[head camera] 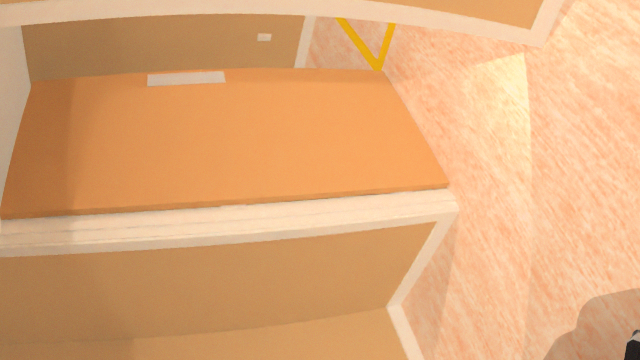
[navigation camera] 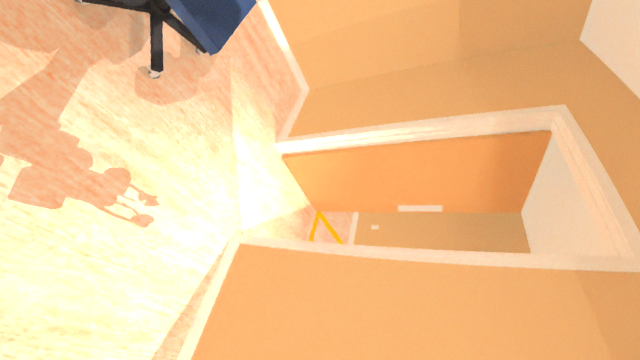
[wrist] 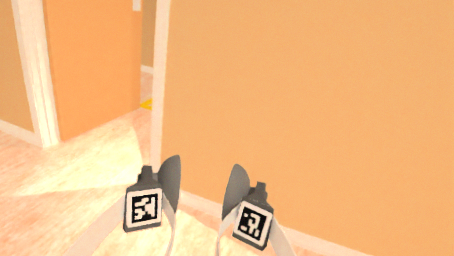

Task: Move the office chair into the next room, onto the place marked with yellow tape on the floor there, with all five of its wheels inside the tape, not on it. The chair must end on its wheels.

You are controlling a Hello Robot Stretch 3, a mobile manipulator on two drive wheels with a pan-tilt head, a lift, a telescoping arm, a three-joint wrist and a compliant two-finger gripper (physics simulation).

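Frame: origin at the robot's base, x ahead, y left, z up, level; metres.
Seen in the pictures: gripper, fingertip midpoint: (wrist: 204, 178).
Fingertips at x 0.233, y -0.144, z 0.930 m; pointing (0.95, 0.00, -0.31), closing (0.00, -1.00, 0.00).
Note:
A point is followed by its place in that frame.
Part of the office chair shows in the navigation camera view at the top left: a blue seat (navigation camera: 215, 22) @[y 0.947, x 0.355, z 0.470 m] and a black wheeled base (navigation camera: 156, 42) @[y 0.940, x 0.300, z 0.107 m] on the floor. Yellow tape (head camera: 361, 45) @[y 0.555, x 2.741, z 0.001 m] (navigation camera: 327, 225) @[y 0.541, x 2.772, z 0.001 m] (wrist: 146, 104) @[y 0.607, x 2.524, z 0.001 m] lies on the floor beyond the doorway; one corner of it shows, and the rest is hidden by the wall and door. My gripper (wrist: 204, 178) @[y -0.144, x 0.233, z 0.930 m] is open in the wrist view, with nothing between its fingertips. It faces a wall, apart from the chair, which does not show in the wrist view.
An orange door (head camera: 240, 140) @[y 0.822, x 1.877, z 0.924 m] (navigation camera: 425, 172) @[y 0.829, x 1.856, z 1.212 m] (wrist: 95, 65) @[y 0.816, x 1.891, z 0.527 m] stands open in a white-framed doorway (head camera: 325, 210) @[y 0.982, x 1.522, z 0.645 m] (navigation camera: 425, 127) @[y 1.007, x 1.482, z 1.234 m] (wrist: 37, 75) @[y 0.998, x 1.508, z 0.517 m]. A tan wall (navigation camera: 400, 310) @[y -0.098, x 1.143, z 1.120 m] (wrist: 310, 110) @[y -0.533, x 1.012, z 0.740 m] with a white baseboard stands beside the opening. The robot's shadow falls on the floor in the navigation camera view.

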